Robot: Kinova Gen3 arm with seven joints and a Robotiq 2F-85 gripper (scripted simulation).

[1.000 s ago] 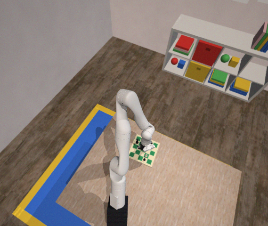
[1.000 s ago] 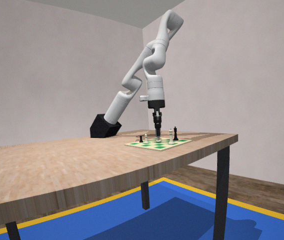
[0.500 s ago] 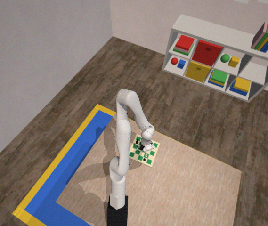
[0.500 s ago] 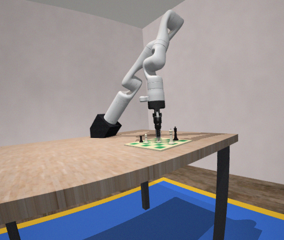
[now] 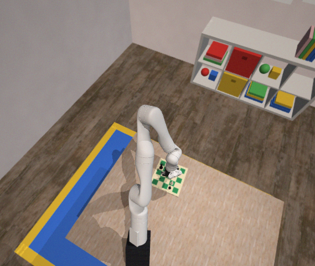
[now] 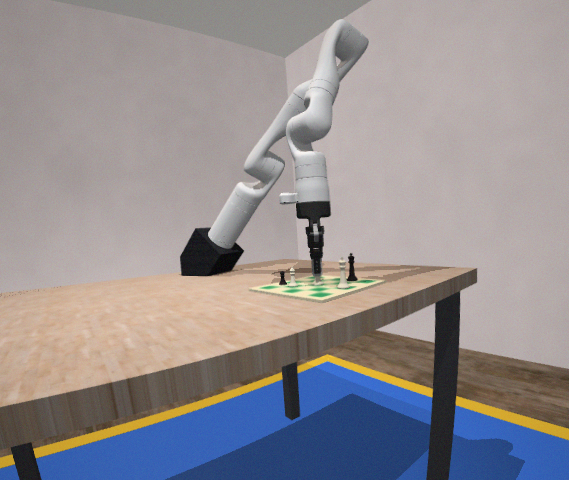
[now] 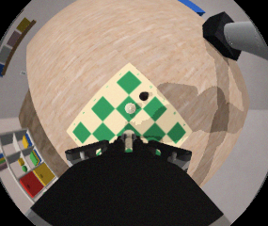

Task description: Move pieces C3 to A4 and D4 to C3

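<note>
The green-and-cream chessboard is 4 cm below my hand. Round my hand: tall black piece: 9 cm to the left, 1 cm below, 1 cm ahead; white pawn: 5 cm to the right, 2 cm below, 2 cm behind; tall white piece: 7 cm ahead, 3 cm to the left, 1 cm below.
</note>
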